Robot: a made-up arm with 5 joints.
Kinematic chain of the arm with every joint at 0, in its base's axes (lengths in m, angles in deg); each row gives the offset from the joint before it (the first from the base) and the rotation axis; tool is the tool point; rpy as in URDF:
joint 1: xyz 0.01 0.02 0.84 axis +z
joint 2: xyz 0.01 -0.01 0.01 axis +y
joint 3: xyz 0.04 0 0.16 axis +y
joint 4: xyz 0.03 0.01 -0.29 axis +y
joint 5: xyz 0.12 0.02 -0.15 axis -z
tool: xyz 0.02 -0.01 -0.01 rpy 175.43 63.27 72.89
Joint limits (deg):
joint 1: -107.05..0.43
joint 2: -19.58..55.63
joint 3: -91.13..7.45
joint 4: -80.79..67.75
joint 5: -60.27..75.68
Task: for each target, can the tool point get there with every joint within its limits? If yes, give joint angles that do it. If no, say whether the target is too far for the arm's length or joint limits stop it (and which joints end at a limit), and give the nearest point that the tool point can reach.
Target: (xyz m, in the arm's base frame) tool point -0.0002 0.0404 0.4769
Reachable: yes | joints -69.11 44.99 -12.87 18.34 56.70
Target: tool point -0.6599 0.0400 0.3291
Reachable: no: too far | nearest point -0.2412 0.0384 0.6193 | short by 0.509 m
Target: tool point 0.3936 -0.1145 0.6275
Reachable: yes | joints -23.18 44.19 -46.77 -40.36 -45.66
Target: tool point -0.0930 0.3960 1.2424
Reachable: no: joint limits stop it (at a limit: joint 1, joint 2, joint 3, joint 4, joint 5) | nearest point 0.0968 0.0531 1.2739 | short by 0.393 m
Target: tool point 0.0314 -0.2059 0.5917
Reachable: yes | joints -84.08 11.79 -1.78 -27.29 53.02
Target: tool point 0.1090 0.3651 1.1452
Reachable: no: joint limits stop it (at a limit: joint 1, joint 2, joint 4, joint 5) | nearest point 0.1788 0.0537 1.2274 | short by 0.330 m
